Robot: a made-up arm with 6 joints. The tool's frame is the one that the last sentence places. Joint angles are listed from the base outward.
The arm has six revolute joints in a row. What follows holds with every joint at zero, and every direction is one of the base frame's. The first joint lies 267 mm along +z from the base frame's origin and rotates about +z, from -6.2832 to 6.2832 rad. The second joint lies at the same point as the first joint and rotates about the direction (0, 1, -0.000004), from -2.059 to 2.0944 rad. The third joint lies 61 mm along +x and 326 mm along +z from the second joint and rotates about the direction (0, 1, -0.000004), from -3.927 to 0.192 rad. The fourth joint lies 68 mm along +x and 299 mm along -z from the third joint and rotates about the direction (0, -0.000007, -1), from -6.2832 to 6.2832 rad. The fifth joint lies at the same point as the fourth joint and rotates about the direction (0, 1, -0.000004), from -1.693 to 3.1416 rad. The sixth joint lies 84 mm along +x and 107 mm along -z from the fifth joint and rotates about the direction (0, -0.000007, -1), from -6.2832 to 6.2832 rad. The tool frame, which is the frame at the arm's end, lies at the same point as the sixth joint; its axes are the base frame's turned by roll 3.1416, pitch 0 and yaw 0 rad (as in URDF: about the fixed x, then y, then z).
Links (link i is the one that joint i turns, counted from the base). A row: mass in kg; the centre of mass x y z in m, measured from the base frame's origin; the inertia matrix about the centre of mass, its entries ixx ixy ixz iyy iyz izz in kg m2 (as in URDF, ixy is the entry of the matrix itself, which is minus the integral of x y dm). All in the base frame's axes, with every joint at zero. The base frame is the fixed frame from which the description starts. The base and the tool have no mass.
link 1: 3.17; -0.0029 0.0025 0.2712; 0.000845 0 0 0.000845 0 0.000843
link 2: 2.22; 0.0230 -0.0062 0.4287; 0.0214 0 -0.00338 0.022 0 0.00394
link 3: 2.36; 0.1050 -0.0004 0.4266; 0.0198 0 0.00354 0.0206 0 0.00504
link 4: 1.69; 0.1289 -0.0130 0.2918; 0.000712 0 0 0.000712 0 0.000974
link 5: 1.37; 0.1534 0.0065 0.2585; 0.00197 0 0.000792 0.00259 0 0.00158
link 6: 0.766; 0.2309 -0.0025 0.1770; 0.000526 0 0 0.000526 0 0.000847
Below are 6 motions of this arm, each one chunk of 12 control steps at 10 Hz.
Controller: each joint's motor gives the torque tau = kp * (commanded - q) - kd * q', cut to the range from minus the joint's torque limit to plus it. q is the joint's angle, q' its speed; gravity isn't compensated. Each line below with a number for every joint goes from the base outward.
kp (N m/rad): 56 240 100 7.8 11 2.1
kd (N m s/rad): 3.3 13 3.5 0.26 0.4 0.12
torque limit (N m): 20 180 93 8.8 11 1.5
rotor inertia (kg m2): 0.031 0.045 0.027 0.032 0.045 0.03
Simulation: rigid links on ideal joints. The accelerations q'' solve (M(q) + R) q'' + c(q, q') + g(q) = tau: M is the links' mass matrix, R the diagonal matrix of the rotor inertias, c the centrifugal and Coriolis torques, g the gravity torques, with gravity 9.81 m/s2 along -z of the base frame. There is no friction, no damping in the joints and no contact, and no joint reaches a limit. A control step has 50 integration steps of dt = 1/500 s. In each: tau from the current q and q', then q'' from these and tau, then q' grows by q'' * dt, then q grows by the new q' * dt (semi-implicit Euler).
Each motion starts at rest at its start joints. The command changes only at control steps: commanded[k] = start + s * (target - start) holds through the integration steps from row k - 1 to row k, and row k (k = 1, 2, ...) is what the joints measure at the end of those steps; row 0 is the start. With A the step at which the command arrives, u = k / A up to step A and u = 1 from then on. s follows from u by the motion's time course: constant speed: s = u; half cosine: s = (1 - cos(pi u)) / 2; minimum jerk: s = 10 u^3 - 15 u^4 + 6 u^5; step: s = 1 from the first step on.
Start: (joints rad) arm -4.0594 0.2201 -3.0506 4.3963 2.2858 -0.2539
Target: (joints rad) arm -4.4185 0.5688 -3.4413 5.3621 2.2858 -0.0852
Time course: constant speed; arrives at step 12
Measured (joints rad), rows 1 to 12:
1: -4.0852 0.2605 -3.1060 4.4566 2.3713 -0.2501
2: -4.1209 0.3061 -3.1239 4.5926 2.4932 -0.2405
3: -4.1475 0.3563 -3.1328 4.7431 2.4950 -0.2324
4: -4.1712 0.4038 -3.1450 4.8581 2.4224 -0.2292
5: -4.1978 0.4434 -3.1684 4.9379 2.3855 -0.2264
6: -4.2289 0.4740 -3.2040 5.0029 2.4086 -0.2173
7: -4.2633 0.4985 -3.2464 5.0634 2.4408 -0.1987
8: -4.2976 0.5219 -3.2885 5.1235 2.4436 -0.1726
9: -4.3294 0.5484 -3.3257 5.1897 2.4274 -0.1445
10: -4.3588 0.5796 -3.3569 5.2681 2.4181 -0.1208
11: -4.3867 0.6145 -3.3841 5.3569 2.4218 -0.1050
12: -4.4141 0.6508 -3.4102 5.4473 2.4273 -0.0963

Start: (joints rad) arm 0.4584 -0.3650 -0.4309 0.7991 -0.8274 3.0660
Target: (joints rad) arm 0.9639 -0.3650 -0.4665 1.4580 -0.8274 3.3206
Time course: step
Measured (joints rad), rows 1 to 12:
1: 0.7826 -0.3361 -0.3992 1.3666 -0.8286 3.1284
2: 1.0473 -0.3140 -0.3346 1.8940 -0.6558 3.2547
3: 1.0206 -0.3213 -0.2989 1.8548 -0.5648 3.3292
4: 0.9543 -0.3260 -0.3290 1.5564 -0.6927 3.3367
5: 0.9491 -0.3306 -0.3694 1.4133 -0.8013 3.3115
6: 0.9668 -0.3316 -0.3674 1.4812 -0.7772 3.2854
7: 0.9686 -0.3274 -0.3377 1.6087 -0.7007 3.2658
8: 0.9631 -0.3258 -0.3237 1.6621 -0.6772 3.2518
9: 0.9613 -0.3274 -0.3353 1.6181 -0.7115 3.2483
10: 0.9626 -0.3289 -0.3498 1.5500 -0.7399 3.2590
11: 0.9651 -0.3289 -0.3509 1.5321 -0.7341 3.2771
12: 0.9657 -0.3279 -0.3433 1.5661 -0.7149 3.2894

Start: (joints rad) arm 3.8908 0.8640 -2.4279 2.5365 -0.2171 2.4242
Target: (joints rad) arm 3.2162 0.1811 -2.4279 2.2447 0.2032 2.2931
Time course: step
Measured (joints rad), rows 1 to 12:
1: 3.8306 0.5514 -2.0242 2.4709 0.0342 2.3444
2: 3.6214 0.3903 -2.2460 2.3877 0.2068 2.1767
3: 3.2185 0.2500 -2.3971 2.2381 0.3236 2.1058
4: 2.8531 0.1969 -2.4121 2.1195 0.1425 2.1534
5: 2.7476 0.2156 -2.3618 2.1268 -0.0971 2.2353
6: 2.8694 0.2651 -2.2995 2.2161 -0.1076 2.2847
7: 3.0875 0.3208 -2.2436 2.3184 0.0689 2.2810
8: 3.2867 0.3542 -2.2113 2.3602 0.1873 2.2412
9: 3.4125 0.3497 -2.2185 2.3388 0.1606 2.1976
10: 3.4324 0.3180 -2.2574 2.3310 0.1171 2.1772
11: 3.3500 0.2818 -2.3011 2.3252 0.1254 2.1927
12: 3.2225 0.2596 -2.3245 2.2795 0.1321 2.2336

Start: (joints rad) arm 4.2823 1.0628 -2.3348 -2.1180 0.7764 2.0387
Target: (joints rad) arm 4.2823 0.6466 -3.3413 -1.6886 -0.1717 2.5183
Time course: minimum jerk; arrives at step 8
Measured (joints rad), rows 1 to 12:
1: 4.2819 1.1106 -2.2995 -2.1137 0.7663 2.0422
2: 4.2775 1.1959 -2.2476 -2.0703 0.6406 2.0583
3: 4.2693 1.2408 -2.2983 -2.0193 0.3855 2.1095
4: 4.2662 1.1892 -2.5039 -2.0366 0.1457 2.2179
5: 4.2700 1.0373 -2.8127 -2.0144 0.0058 2.3709
6: 4.2754 0.8340 -3.1321 -1.8448 -0.0627 2.5231
7: 4.2838 0.6554 -3.3919 -1.6117 -0.1287 2.6117
8: 4.3039 0.5648 -3.5277 -1.4581 -0.2383 2.5931
9: 4.3193 0.5761 -3.5071 -1.4618 -0.3433 2.4972
10: 4.3157 0.6527 -3.3813 -1.6194 -0.3296 2.4127
11: 4.3019 0.7495 -3.2499 -1.8295 -0.2363 2.4096
12: 4.2806 0.8233 -3.1684 -1.9423 -0.2189 2.4853

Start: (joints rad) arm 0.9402 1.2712 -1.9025 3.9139 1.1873 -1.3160
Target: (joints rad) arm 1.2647 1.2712 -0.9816 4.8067 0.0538 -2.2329
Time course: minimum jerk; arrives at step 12
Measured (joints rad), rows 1 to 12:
1: 0.9406 1.3265 -1.8791 3.9021 1.1804 -1.3107
2: 0.9422 1.4030 -1.7677 3.9320 1.0901 -1.2987
3: 0.9490 1.4524 -1.6553 4.0443 0.9273 -1.3037
4: 0.9708 1.4483 -1.5701 4.1637 0.8088 -1.3588
5: 1.0134 1.4084 -1.5043 4.2538 0.7460 -1.4840
6: 1.0716 1.3689 -1.4181 4.3605 0.6483 -1.6698
7: 1.1406 1.3589 -1.2917 4.5105 0.4710 -1.8787
8: 1.2161 1.3754 -1.1491 4.6629 0.2742 -2.0618
9: 1.2803 1.3862 -1.0406 4.7549 0.1497 -2.1861
10: 1.3063 1.3775 -0.9979 4.7916 0.1117 -2.2503
11: 1.2945 1.3637 -1.0023 4.8240 0.1073 -2.2711
12: 1.2687 1.3561 -1.0141 4.8551 0.1060 -2.2648

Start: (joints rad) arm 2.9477 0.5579 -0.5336 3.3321 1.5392 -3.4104
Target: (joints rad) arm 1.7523 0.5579 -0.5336 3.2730 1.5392 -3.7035
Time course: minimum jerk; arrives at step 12
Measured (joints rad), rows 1 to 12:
1: 2.9451 0.6208 -0.5270 3.3269 1.5096 -3.4126
2: 2.9270 0.6527 -0.4918 3.3149 1.3992 -3.4239
3: 2.8698 0.6485 -0.4831 3.3002 1.3545 -3.4469
4: 2.7595 0.6427 -0.5090 3.2828 1.4172 -3.4823
5: 2.5993 0.6386 -0.5330 3.2684 1.4857 -3.5279
6: 2.4005 0.6376 -0.5362 3.2711 1.4893 -3.5780
7: 2.1846 0.6405 -0.5284 3.2939 1.4537 -3.6263
8: 1.9848 0.6426 -0.5207 3.3181 1.4342 -3.6672
9: 1.8319 0.6420 -0.5149 3.3249 1.4422 -3.6975
10: 1.7414 0.6409 -0.5101 3.3168 1.4511 -3.7169
11: 1.7106 0.6408 -0.5068 3.3042 1.4459 -3.7270
12: 1.7224 0.6412 -0.5060 3.2899 1.4367 -3.7309

